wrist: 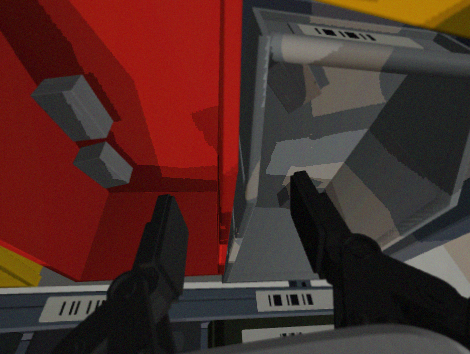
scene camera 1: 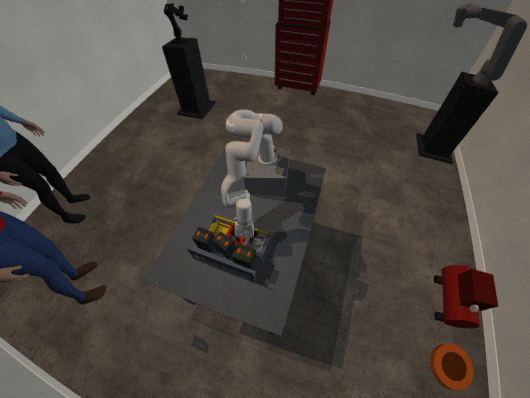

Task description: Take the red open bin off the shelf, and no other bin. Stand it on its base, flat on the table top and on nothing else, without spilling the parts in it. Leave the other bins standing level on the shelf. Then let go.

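Places are measured from the arm's base along level axes (x left, y down, z back), in metres.
Pixels of known places: gripper, fingertip midpoint: (wrist: 235,202) (scene camera 1: 244,241); arm's base, origin of the base link: (scene camera 1: 267,158).
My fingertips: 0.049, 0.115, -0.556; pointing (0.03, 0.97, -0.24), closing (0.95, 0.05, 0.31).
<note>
Ahead of a thing's pixels: the offset from my fingertips to its middle, as dx, dy, dz. "pt": to the spot under its first point. Level surfaces: height alone.
The red open bin {-0.057, +0.019, +0.007} (scene camera 1: 231,233) (wrist: 175,75) sits on the shelf (scene camera 1: 215,262) (wrist: 220,302), with two grey block parts {pt -0.082, +0.038, +0.020} (wrist: 80,112) {pt -0.080, +0.039, -0.023} (wrist: 105,166) inside. Right beside it in the wrist view is a clear grey bin {+0.053, +0.022, -0.009} (scene camera 1: 260,241) (wrist: 345,95); a small part in it is partly hidden by a finger. My gripper (scene camera 1: 244,238) (wrist: 235,202) is open and empty. In the wrist view its left finger is over the red bin's interior and its right finger over the grey bin's interior, with the two neighbouring side walls between them. Finger depth is unclear.
A yellow bin {-0.173, +0.022, -0.005} (scene camera 1: 218,229) (wrist: 15,267) sits on the red bin's other side. A yellow bar {-0.059, +0.006, +0.096} (scene camera 1: 226,220) (wrist: 400,11) runs along the shelf. Three dark cases with orange marks {-0.182, -0.096, -0.099} (scene camera 1: 203,238) {-0.064, -0.102, -0.098} (scene camera 1: 224,242) {+0.049, -0.084, -0.110} (scene camera 1: 244,255) stand along the shelf's front. The shelf stands on the grey table {dy +0.065} (scene camera 1: 240,300).
</note>
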